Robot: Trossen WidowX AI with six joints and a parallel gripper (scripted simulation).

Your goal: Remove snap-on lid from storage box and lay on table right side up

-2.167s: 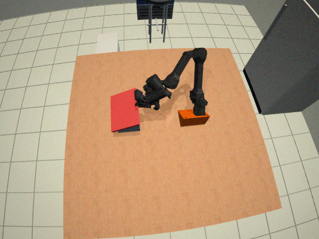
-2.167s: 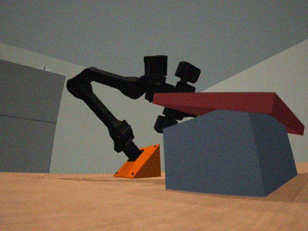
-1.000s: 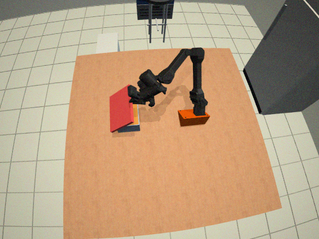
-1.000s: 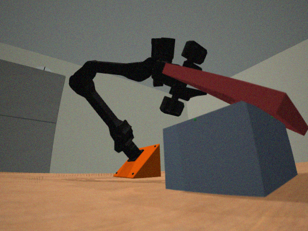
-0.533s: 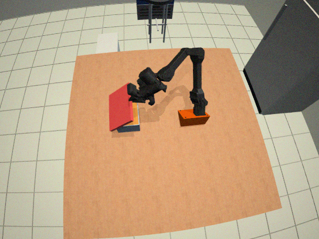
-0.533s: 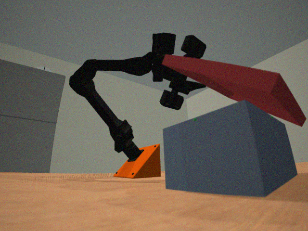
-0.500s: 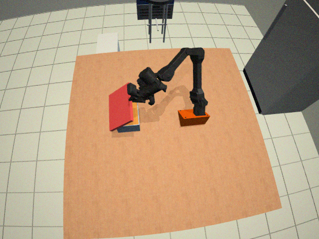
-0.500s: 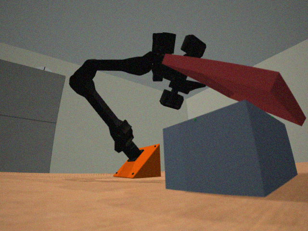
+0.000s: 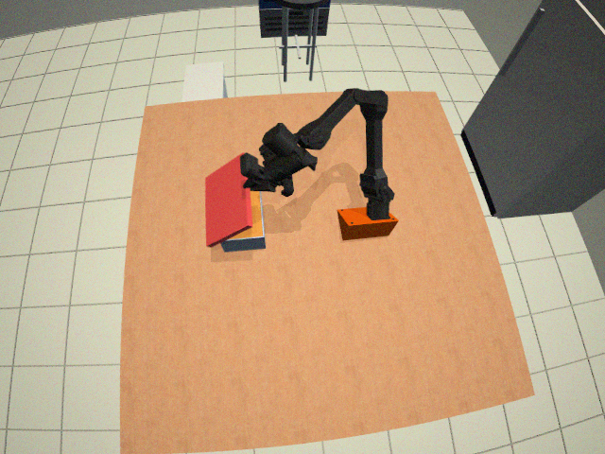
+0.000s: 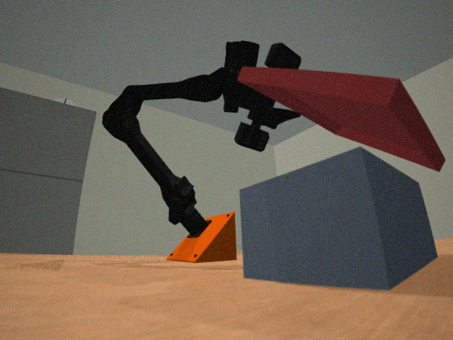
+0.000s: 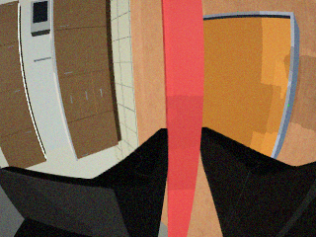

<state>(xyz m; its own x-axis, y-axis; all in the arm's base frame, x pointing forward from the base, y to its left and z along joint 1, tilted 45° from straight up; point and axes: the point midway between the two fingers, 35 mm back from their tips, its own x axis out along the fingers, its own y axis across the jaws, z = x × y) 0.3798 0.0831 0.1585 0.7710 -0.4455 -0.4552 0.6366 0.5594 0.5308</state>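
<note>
Now: the red lid 7 cm ahead of my gripper tip and 5 cm below it. Round my gripper tip: blue storage box: 3 cm ahead, 18 cm below.
</note>
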